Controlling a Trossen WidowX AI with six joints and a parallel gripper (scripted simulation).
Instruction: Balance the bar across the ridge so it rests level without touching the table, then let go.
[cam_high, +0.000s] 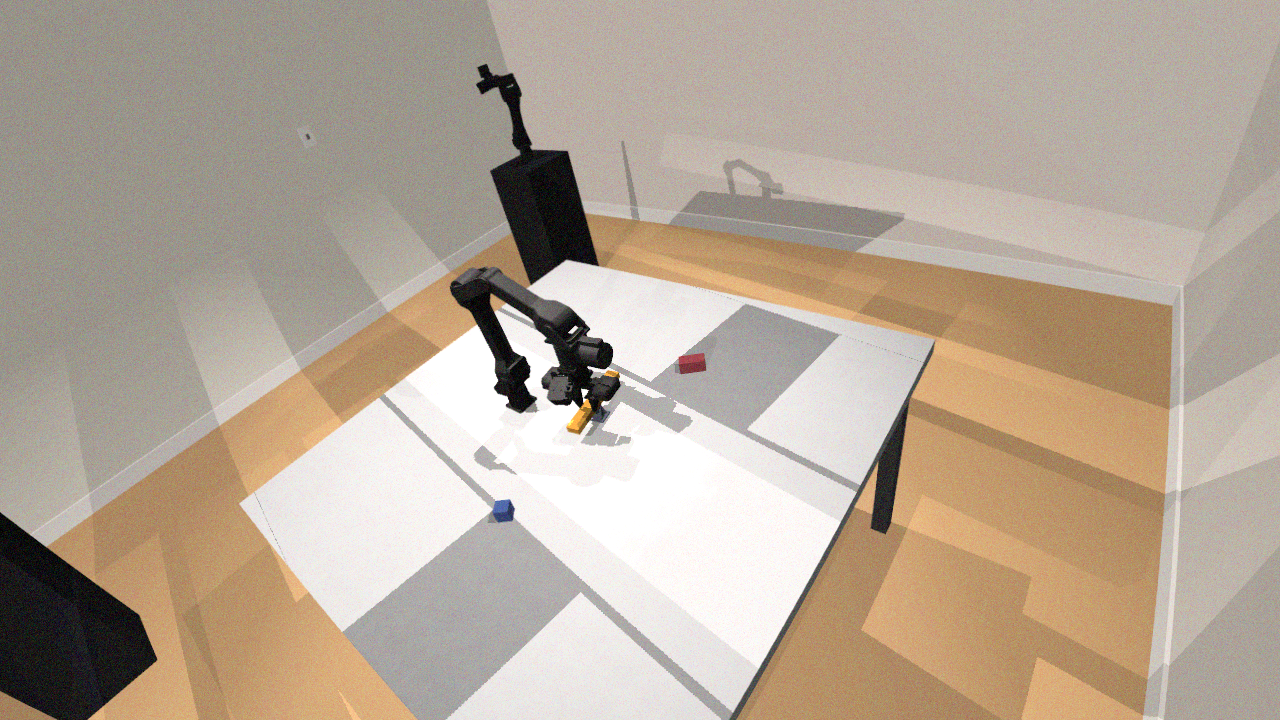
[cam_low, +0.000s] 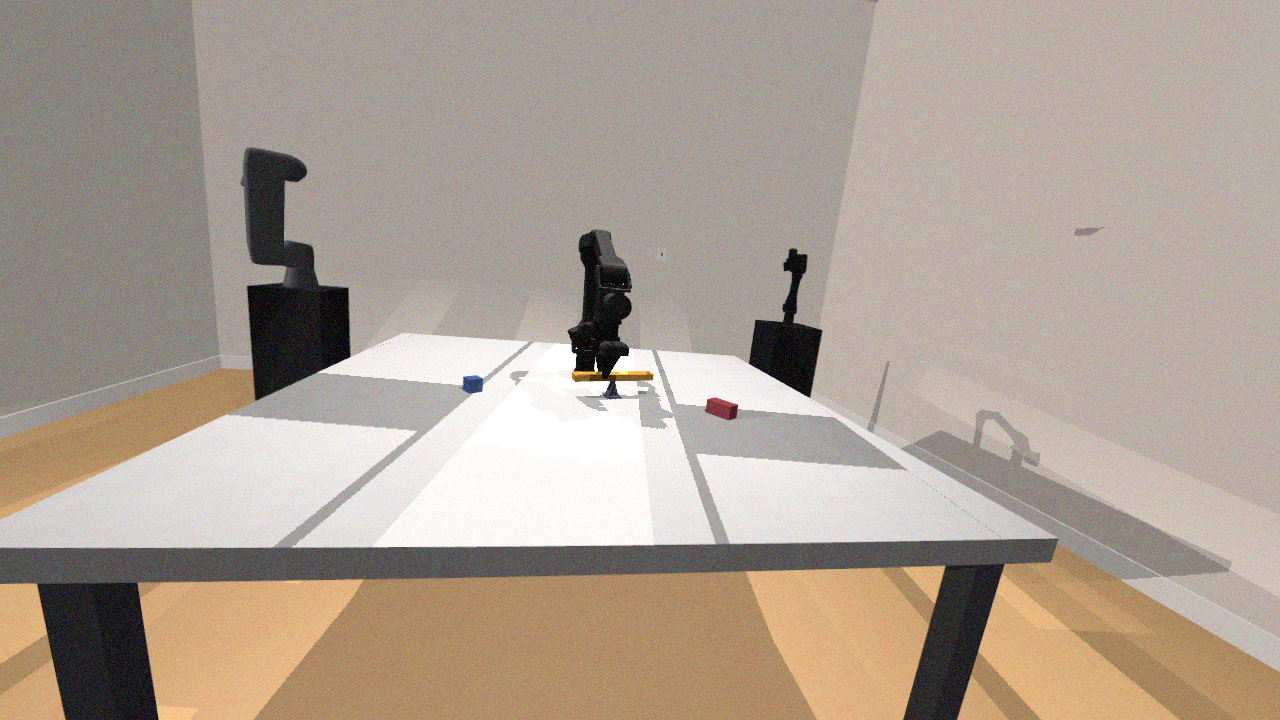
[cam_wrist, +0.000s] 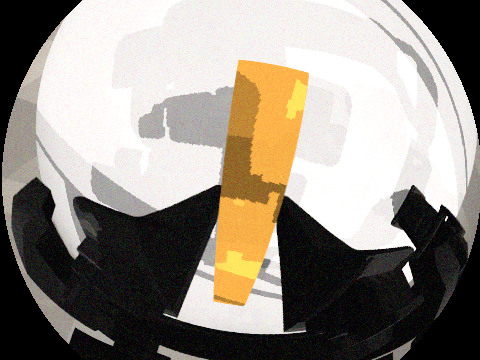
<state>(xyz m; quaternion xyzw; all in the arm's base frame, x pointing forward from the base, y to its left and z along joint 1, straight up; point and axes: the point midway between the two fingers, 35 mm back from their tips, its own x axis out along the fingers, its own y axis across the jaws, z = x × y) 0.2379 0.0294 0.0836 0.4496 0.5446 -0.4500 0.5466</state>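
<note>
Right now my gripper tip is 1 cm past the orange bar and 3 cm to the right of it. The rest, counted from my gripper tip: small blue cube 1 cm ahead, 30 cm to the right, 3 cm below; red block 11 cm ahead, 28 cm to the left, 3 cm below.
</note>
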